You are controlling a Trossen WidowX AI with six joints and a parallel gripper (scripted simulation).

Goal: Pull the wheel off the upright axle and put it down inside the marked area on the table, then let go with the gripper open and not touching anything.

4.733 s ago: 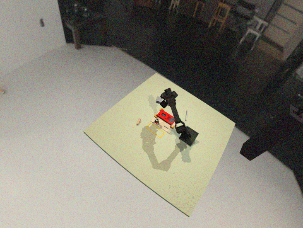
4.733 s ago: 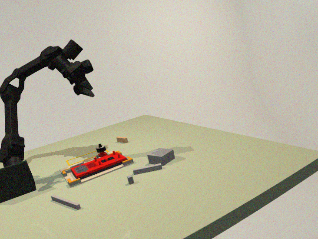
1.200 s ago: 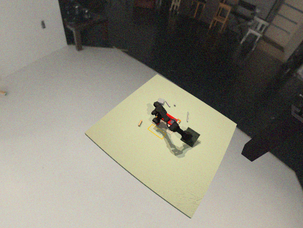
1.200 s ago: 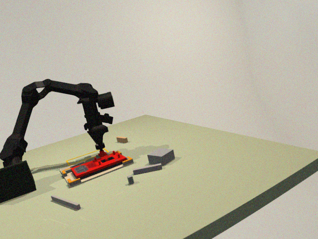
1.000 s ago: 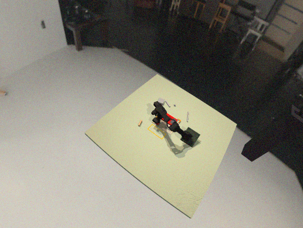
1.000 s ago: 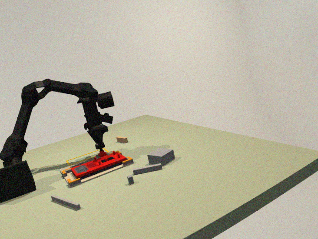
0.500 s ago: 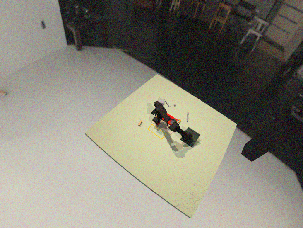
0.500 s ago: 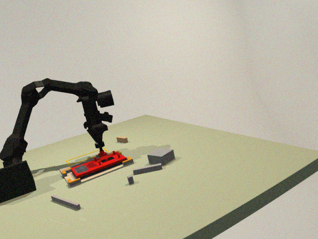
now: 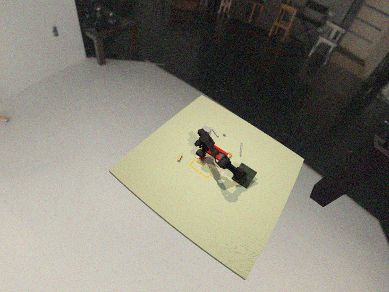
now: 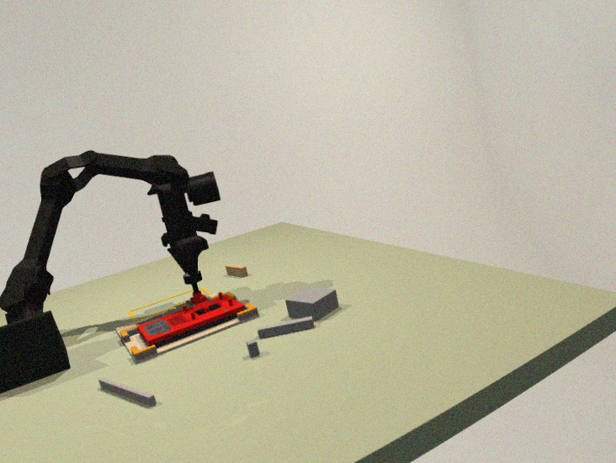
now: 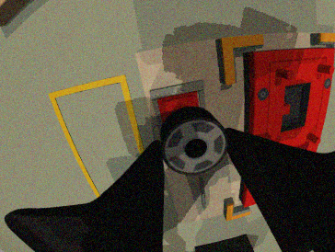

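My gripper tip is 3 cm above the dark upright axle. Also, from my gripper tip: tan block (14 cm to the left, 14 cm ahead, 5 cm below); then wheel (right at my gripper tip); then grey box (27 cm to the right, 16 cm ahead, 5 cm below).
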